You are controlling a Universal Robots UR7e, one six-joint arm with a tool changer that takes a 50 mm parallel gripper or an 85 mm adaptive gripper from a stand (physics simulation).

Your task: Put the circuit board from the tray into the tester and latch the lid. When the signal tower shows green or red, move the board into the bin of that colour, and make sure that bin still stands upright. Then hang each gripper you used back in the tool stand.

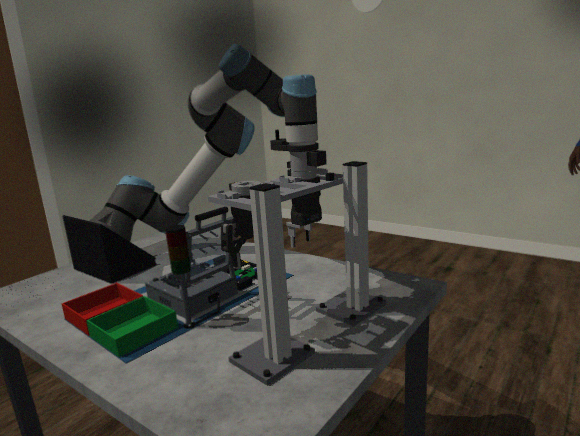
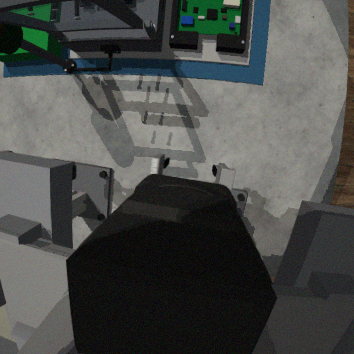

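Seen in the pictures: arm's base, link origin: (image 1: pixel 107 236).
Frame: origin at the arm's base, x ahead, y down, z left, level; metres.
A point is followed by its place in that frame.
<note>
My gripper (image 1: pixel 300 237) (image 2: pixel 190 170) hangs from the arm at the tool stand (image 1: pixel 271 280) {x 0.879, y -0.089, z -0.047 m}, its body below the top plate at the right-hand slot. Its fingers are apart and empty. A second, dark gripper (image 1: pixel 242 222) hangs in the left slot. The green circuit board (image 1: pixel 246 272) {x 0.483, y 0.086, z 0.208 m} (image 2: pixel 212 17) {x 0.483, y 0.086, z 0.205 m} lies in the tray's black holders (image 2: pixel 184 41) {x 0.534, y 0.080, z 0.163 m}, beside the grey tester (image 1: pixel 200 295) {x 0.553, y 0.057, z -0.005 m}. The tester lid (image 1: pixel 211 214) {x 0.599, y -0.160, z 0.027 m} is raised. The signal tower (image 1: pixel 178 252) {x 0.603, y -0.096, z -0.078 m} shows dull red, amber and green segments; none is clearly lit. The red bin (image 1: pixel 80 312) {x 0.288, y 0.102, z -0.221 m} and green bin (image 1: pixel 122 345) {x 0.573, y 0.083, z -0.233 m} (image 2: pixel 45 47) {x 0.562, y 0.061, z -0.092 m} stand upright.
The stand's near post and its right post (image 1: pixel 356 240) {x 0.879, y -0.088, z 0.231 m} rise from bolted base plates (image 1: pixel 250 367) {x 0.844, y 0.096, z -0.092 m}. A blue mat (image 1: pixel 135 356) {x 0.601, y 0.106, z -0.220 m} (image 2: pixel 257 65) {x 0.548, y 0.106, z 0.299 m} lies under the tester and bins. A black angled block (image 1: pixel 102 250) {x 0.141, y -0.002, z -0.077 m} stands near the arm's base. Part of a person's hand (image 1: pixel 575 161) shows at the right edge.
</note>
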